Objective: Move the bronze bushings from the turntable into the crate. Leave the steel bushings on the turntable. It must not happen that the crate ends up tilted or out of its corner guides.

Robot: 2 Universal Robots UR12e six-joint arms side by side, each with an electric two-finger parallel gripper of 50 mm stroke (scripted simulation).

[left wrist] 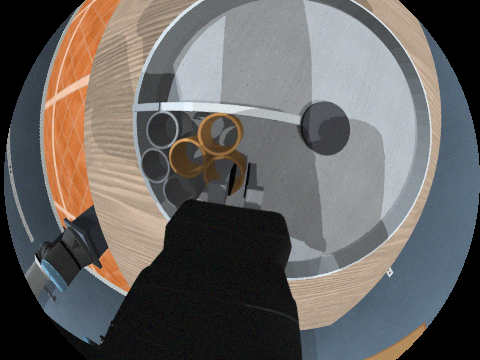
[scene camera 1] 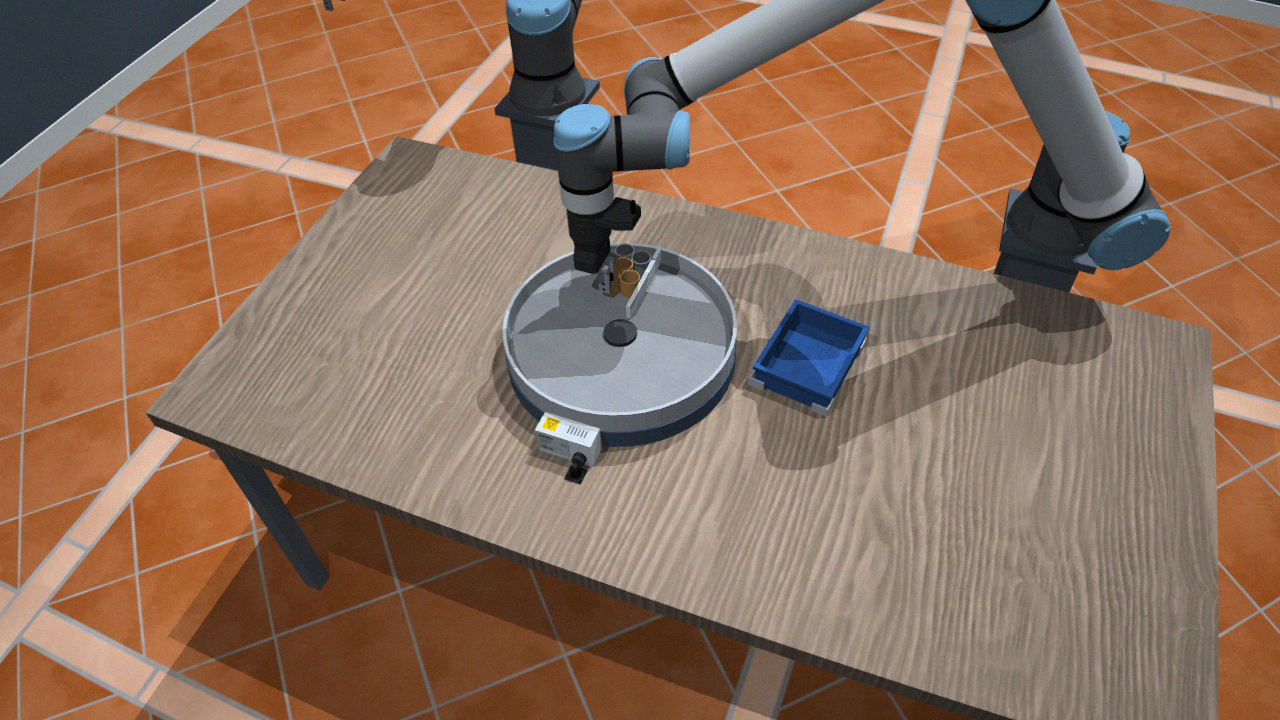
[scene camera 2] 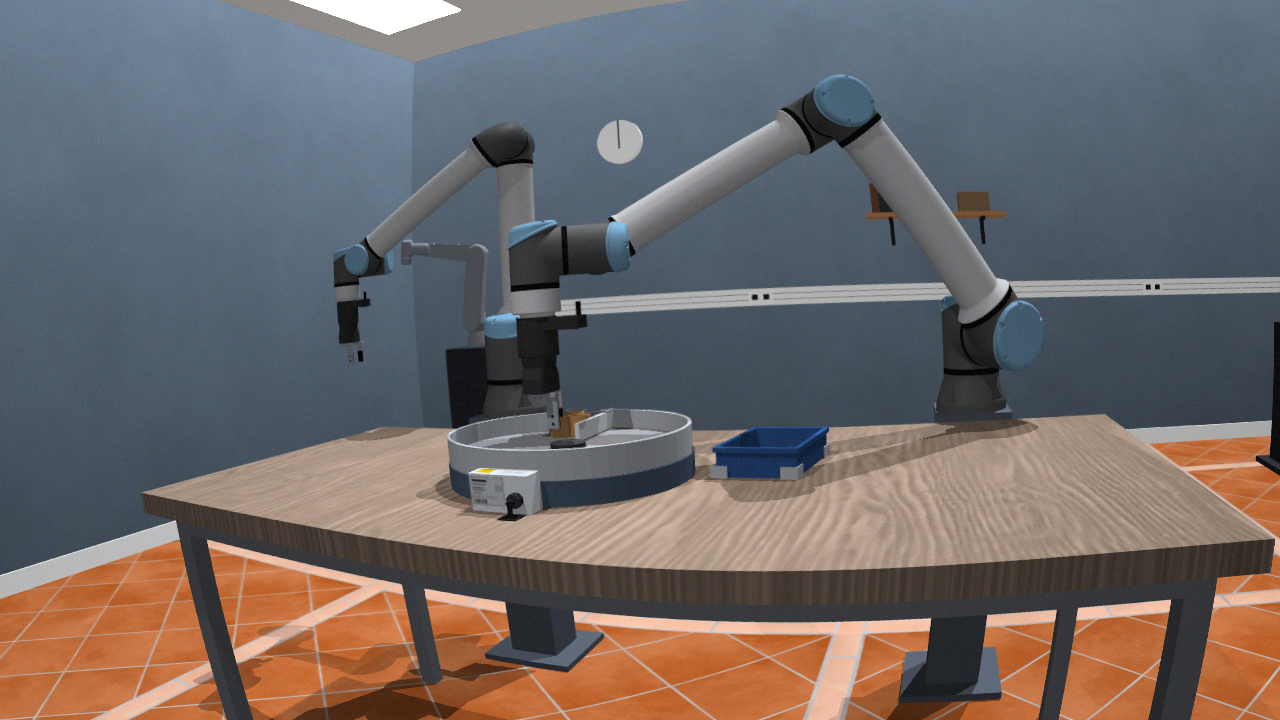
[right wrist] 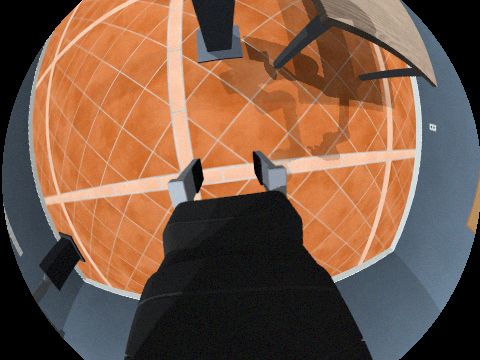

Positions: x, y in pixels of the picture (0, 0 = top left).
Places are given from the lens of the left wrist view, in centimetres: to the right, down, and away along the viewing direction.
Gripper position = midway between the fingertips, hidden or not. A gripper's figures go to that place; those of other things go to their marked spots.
my left gripper point(left wrist: 241, 172): 0, -1, 17
bronze bushing point(left wrist: 179, 161): -6, -2, 17
